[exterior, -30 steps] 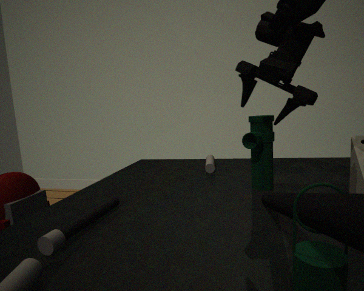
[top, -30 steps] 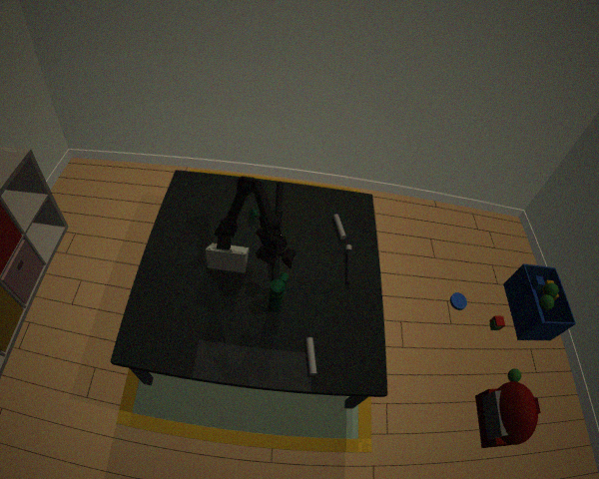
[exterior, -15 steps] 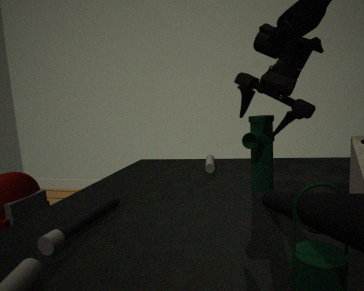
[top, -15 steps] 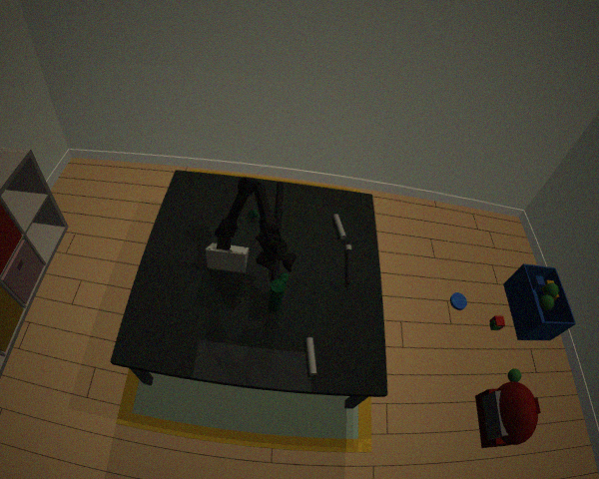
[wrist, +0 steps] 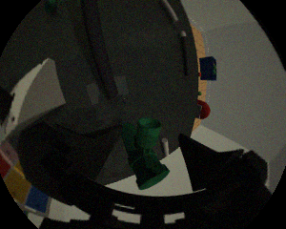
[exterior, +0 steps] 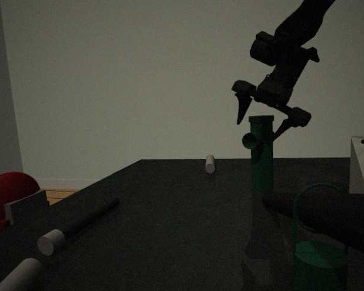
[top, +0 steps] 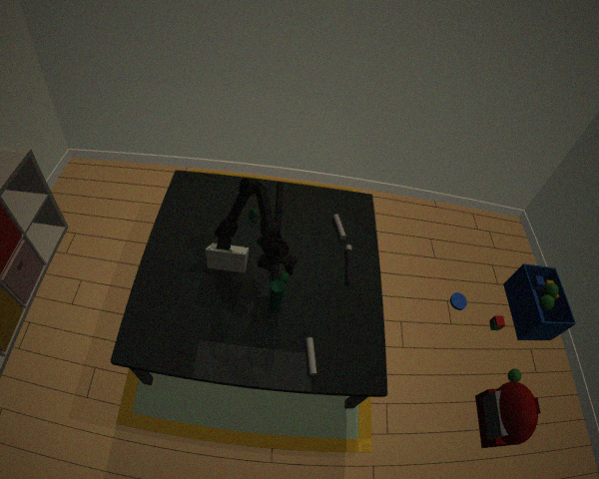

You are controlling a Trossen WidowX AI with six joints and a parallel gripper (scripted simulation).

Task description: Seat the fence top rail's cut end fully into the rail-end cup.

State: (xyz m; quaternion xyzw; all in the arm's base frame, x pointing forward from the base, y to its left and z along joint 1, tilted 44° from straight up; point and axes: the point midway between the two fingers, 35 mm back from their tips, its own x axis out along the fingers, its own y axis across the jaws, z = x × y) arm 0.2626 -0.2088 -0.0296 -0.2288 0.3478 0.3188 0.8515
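The green rail-end cup is 3 cm to the right of my gripper tip and 2 cm below it. Also, from my gripper tip: green loop cap 51 cm to the left, 15 cm below, 12 cm behind.
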